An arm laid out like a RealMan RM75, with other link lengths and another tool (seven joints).
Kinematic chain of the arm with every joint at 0, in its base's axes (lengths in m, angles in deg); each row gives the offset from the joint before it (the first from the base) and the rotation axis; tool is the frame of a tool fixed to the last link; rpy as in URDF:
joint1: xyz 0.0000 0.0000 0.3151 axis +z
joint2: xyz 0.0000 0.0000 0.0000 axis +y
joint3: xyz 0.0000 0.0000 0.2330 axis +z
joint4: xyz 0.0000 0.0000 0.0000 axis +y
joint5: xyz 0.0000 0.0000 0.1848 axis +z
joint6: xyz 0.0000 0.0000 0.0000 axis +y
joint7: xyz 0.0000 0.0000 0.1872 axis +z
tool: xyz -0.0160 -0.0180 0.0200 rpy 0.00 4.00 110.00
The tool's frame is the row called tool.
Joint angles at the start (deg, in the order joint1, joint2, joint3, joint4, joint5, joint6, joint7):
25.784, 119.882, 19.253, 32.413, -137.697, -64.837, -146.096
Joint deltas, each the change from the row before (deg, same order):
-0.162, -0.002, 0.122, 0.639, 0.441, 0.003, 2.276
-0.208, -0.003, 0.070, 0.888, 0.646, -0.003, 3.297
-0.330, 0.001, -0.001, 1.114, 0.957, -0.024, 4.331
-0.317, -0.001, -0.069, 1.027, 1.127, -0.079, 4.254
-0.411, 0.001, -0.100, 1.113, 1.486, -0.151, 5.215
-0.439, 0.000, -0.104, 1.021, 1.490, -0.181, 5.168
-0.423, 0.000, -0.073, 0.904, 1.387, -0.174, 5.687
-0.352, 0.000, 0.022, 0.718, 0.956, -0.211, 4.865
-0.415, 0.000, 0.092, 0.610, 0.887, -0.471, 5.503
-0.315, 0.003, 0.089, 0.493, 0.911, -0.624, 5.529
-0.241, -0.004, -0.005, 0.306, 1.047, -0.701, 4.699
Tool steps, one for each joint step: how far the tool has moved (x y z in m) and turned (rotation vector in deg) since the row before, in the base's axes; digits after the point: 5 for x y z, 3 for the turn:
-0.00285, 0.00021, 0.00187, -1.307, 2.243, -1.491
-0.00395, 0.00005, 0.00253, -1.972, 3.200, -2.061
-0.00441, 0.00005, 0.00341, -2.623, 4.212, -2.763
-0.00367, 0.00051, 0.00371, -2.538, 4.196, -2.773
-0.00327, 0.00119, 0.00488, -3.033, 5.143, -3.444
-0.00227, 0.00145, 0.00502, -2.956, 5.118, -3.382
-0.00152, 0.00172, 0.00515, -3.225, 5.417, -3.438
-0.00118, 0.00144, 0.00455, -2.680, 4.636, -2.683
-0.00060, 0.00172, 0.00570, -2.818, 5.230, -2.784
-0.00034, 0.00212, 0.00613, -2.685, 5.309, -2.583
0.00071, 0.00234, 0.00578, -2.120, 4.623, -2.253

